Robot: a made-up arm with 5 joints.
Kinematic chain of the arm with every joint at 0, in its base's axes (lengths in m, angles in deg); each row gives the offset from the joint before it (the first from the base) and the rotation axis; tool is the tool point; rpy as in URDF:
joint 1: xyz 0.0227 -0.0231 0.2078 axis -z
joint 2: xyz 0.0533 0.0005 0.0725 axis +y
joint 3: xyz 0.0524 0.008 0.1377 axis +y
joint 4: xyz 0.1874 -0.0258 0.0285 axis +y
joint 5: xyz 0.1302 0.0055 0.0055 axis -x
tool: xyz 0.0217 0.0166 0.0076 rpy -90 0 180
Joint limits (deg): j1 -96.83..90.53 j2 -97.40..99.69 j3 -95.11..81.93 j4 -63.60..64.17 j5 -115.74..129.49
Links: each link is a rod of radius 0.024 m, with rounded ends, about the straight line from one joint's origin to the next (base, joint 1, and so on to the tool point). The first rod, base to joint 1, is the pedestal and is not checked.
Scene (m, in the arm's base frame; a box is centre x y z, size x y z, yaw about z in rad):
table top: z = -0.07
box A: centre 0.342 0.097 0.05 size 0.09 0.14 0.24 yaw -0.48
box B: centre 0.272 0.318 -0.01 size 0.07 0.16 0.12 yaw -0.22
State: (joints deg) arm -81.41 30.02 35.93 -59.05 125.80
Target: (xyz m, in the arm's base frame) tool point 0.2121 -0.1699 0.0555
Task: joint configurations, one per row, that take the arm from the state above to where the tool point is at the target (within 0.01 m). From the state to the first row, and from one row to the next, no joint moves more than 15 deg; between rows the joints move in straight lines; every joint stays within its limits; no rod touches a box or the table.
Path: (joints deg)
1: -71.89 39.31 49.18 -54.20 124.04
2: -62.36 48.59 62.42 -49.35 122.28
3: -52.84 57.88 75.67 -44.51 120.51
4: -38.40 53.68 75.12 -46.29 122.01
5: -23.95 49.48 74.58 -48.07 123.51
6: -9.50 45.29 74.03 -49.84 125.00
7: 4.94 41.09 73.49 -51.62 126.50
8: 19.39 36.89 72.94 -53.40 127.99
9: 33.83 32.69 72.39 -55.18 129.49

